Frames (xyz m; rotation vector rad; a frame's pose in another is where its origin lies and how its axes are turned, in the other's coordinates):
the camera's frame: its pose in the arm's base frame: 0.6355 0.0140 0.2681 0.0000 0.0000 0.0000
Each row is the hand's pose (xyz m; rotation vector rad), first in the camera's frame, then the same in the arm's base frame.
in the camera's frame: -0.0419 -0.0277 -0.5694 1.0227 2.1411 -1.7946
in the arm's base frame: 0.5936 -0.0137 -0.3013 1.0227 2.1411 -1.7946
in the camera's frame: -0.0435 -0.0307 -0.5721 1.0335 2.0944 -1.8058
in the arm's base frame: 0.5920 -0.0167 -0.3040 1.0335 2.0944 -1.8058
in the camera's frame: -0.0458 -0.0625 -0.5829 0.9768 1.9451 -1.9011
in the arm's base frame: 0.5897 -0.0485 -0.3148 0.9768 1.9451 -1.9011
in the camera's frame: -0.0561 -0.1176 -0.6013 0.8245 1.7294 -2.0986
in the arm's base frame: 0.5794 -0.1036 -0.3332 0.8245 1.7294 -2.0986
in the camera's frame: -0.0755 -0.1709 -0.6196 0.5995 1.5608 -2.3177
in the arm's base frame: 0.5600 -0.1569 -0.3515 0.5995 1.5608 -2.3177
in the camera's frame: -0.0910 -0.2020 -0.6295 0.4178 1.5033 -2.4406
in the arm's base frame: 0.5445 -0.1880 -0.3614 0.4178 1.5033 -2.4406
